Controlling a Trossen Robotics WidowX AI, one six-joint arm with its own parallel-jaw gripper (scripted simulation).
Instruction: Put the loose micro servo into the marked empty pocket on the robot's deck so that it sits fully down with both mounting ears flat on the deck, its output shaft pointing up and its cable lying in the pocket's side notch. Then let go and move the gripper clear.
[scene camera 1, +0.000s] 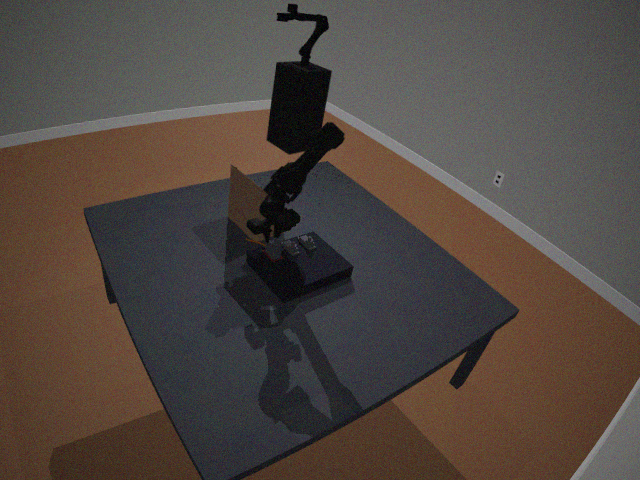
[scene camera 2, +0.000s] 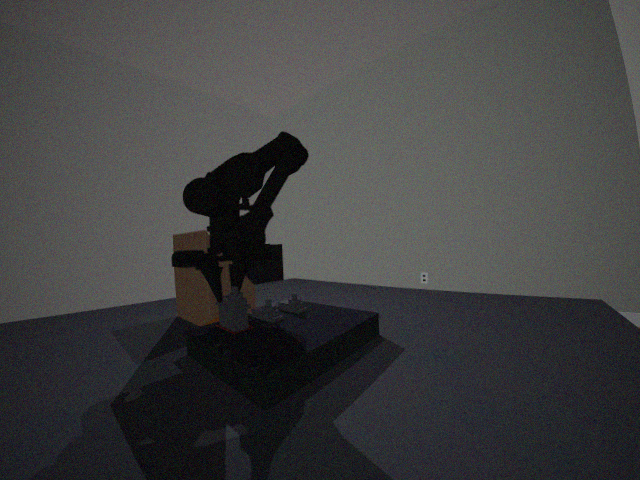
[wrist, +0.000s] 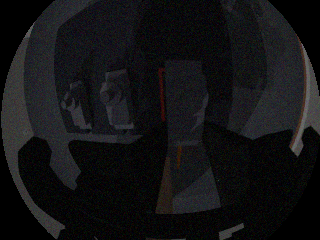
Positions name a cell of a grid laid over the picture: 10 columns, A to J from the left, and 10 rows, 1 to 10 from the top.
Note:
I see my gripper (scene camera 2: D7), a grey micro servo (wrist: F5) and a dark deck (scene camera 2: E8).
My gripper is seen too in scene camera 1 (scene camera 1: E6) and in the wrist view (wrist: F6). The dark deck shows as well in scene camera 1 (scene camera 1: E6) and in the wrist view (wrist: C2).

